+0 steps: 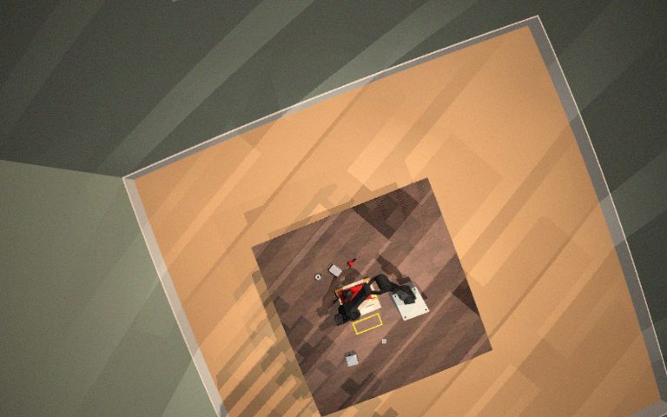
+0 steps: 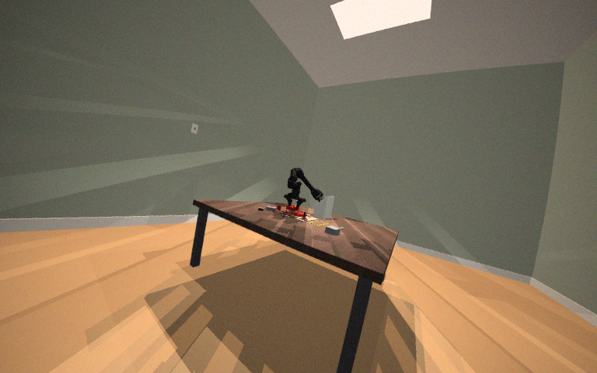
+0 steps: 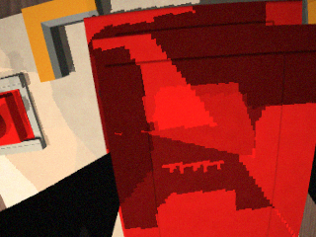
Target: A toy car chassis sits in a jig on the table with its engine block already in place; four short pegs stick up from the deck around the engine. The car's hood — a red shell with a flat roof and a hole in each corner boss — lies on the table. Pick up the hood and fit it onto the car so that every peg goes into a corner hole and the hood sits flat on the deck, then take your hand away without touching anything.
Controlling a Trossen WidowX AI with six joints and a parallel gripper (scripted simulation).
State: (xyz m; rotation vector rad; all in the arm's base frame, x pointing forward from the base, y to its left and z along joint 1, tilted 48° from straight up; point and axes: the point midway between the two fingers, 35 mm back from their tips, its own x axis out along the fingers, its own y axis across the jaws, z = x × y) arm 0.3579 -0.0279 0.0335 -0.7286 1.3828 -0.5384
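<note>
Now: gripper tip 1 cm below the red hood. Round my gripper tip: jig: 5 cm below, 4 cm behind, 2 cm to the left.
</note>
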